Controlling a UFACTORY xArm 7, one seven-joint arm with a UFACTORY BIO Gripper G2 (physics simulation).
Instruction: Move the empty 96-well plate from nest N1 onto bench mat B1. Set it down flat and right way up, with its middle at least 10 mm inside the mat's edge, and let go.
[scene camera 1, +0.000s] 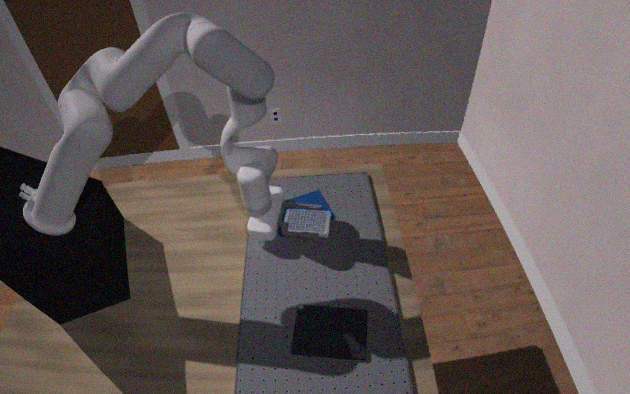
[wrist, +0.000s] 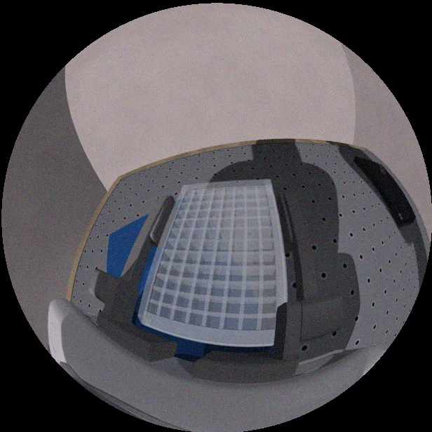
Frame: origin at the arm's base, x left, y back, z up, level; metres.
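Seen in the pictures: hand, tool point: (scene camera 1: 312, 221); arm's base, link origin: (scene camera 1: 49, 216).
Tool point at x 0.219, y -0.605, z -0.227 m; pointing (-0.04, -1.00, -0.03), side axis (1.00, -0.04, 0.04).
Offsets run from my tool point to a thing's top centre. Level surfaces: height alone.
The clear 96-well plate {dz +0.004, dx +0.001, dy +0.017 m} (scene camera 1: 307, 222) (wrist: 220, 255) is held level, with its wells facing up. My gripper (scene camera 1: 313, 220) (wrist: 225, 215) is shut on the plate's two long sides. The blue mat {dz -0.020 m} (scene camera 1: 317, 197) (wrist: 124, 246) lies flat on the bench under the plate and is turned at an angle to it. Blue shows past the plate's far side in the scene view, and at the left and lower edges in the wrist view. The plate and fingers hide much of the mat, and the height of any gap is hard to tell. The black nest {dz -0.008, dx -0.310, dy -0.070 m} (scene camera 1: 325, 330) (wrist: 386, 192) shows no plate on it.
The grey perforated bench top {dz -0.022 m} (scene camera 1: 280, 280) (wrist: 382, 300) carries the mat and nest. The arm's shadow falls beside the plate and across the nest. A wall with an outlet (scene camera 1: 275, 115) stands behind the bench. The arm's black base block (scene camera 1: 65, 270) stands at the left.
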